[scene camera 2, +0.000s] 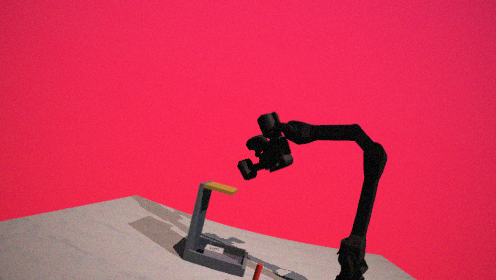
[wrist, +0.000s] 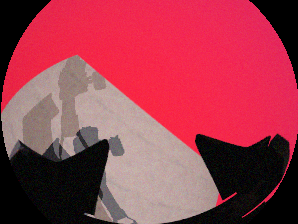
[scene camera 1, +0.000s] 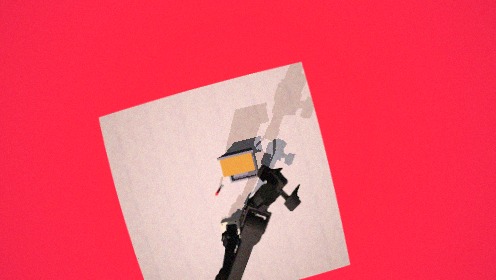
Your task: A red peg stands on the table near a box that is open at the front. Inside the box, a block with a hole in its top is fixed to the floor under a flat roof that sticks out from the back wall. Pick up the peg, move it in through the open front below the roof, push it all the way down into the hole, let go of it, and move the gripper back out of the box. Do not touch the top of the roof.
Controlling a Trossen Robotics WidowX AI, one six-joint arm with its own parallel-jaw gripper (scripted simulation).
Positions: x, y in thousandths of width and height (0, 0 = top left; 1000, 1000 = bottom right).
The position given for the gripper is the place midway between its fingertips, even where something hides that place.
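Gripper visible: scene camera 1 (586, 630), scene camera 2 (521, 627), the wrist view (515, 636).
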